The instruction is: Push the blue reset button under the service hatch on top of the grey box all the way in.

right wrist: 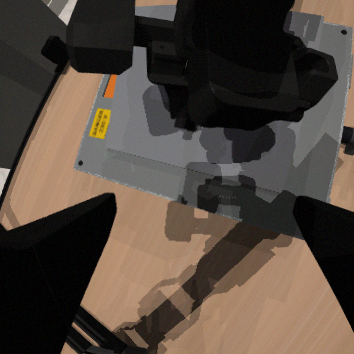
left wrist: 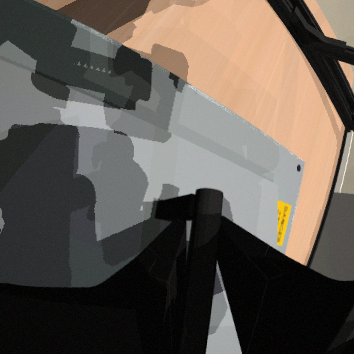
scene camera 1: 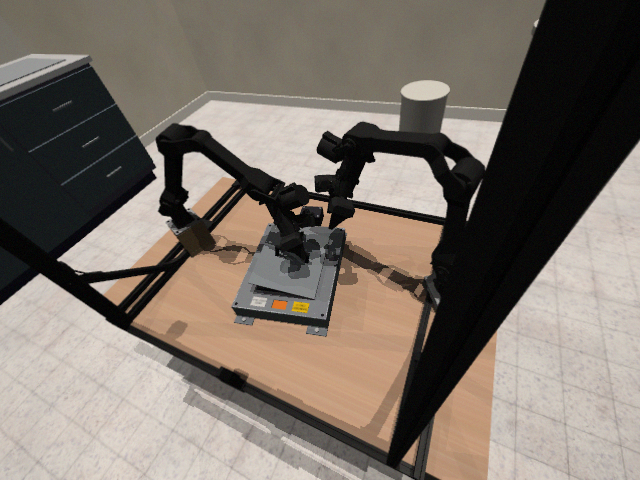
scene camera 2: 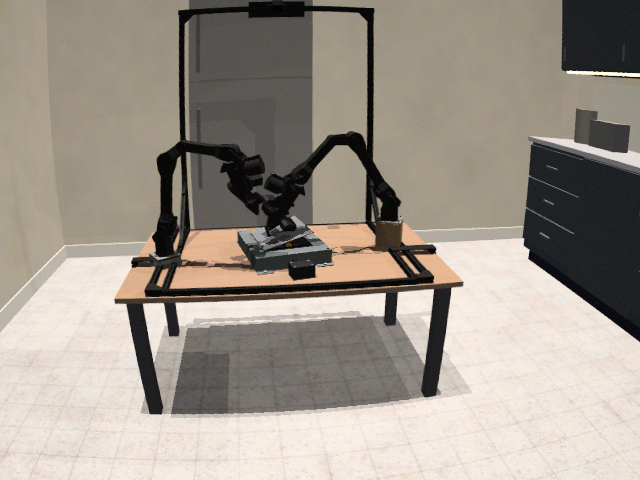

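The grey box lies on the table. Its hatch is tilted partly open, with a dark gap beneath in both scene views. A small blue spot shows in that gap in scene camera 2, probably the button; it is too small to tell how far in it is. My left gripper is shut on the hatch's black handle. My right gripper is open and empty, above and beside the box.
A small black block stands close to the box. A brown block is at the left arm's base. Black frame rails run along the table edges. The left arm reaches over the box, close to the right gripper.
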